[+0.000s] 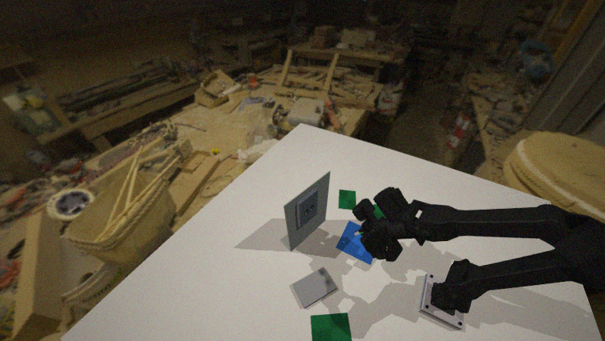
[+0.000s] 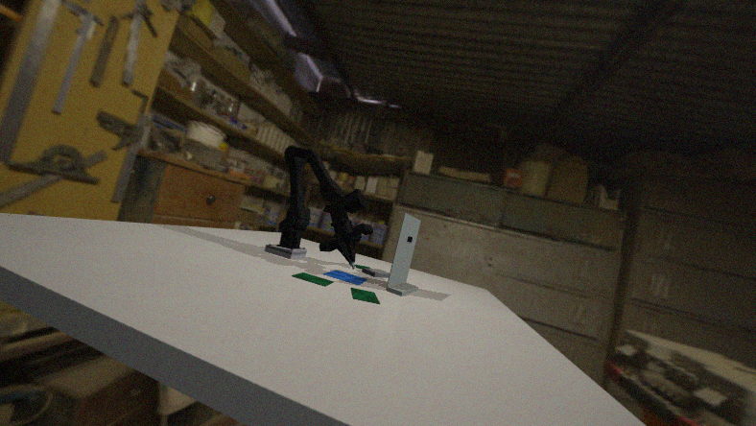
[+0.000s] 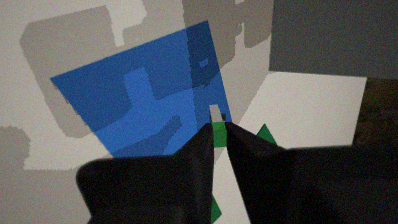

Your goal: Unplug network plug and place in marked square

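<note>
Now: the blue square 50 mm below my gripper tip and 10 mm behind it. Also, from my gripper tip: grey upright panel 160 mm ahead, 70 mm to the left, 60 mm above; green network plug right at my gripper tip; flat grey plate 210 mm to the left, 50 mm ahead, 40 mm below.
</note>
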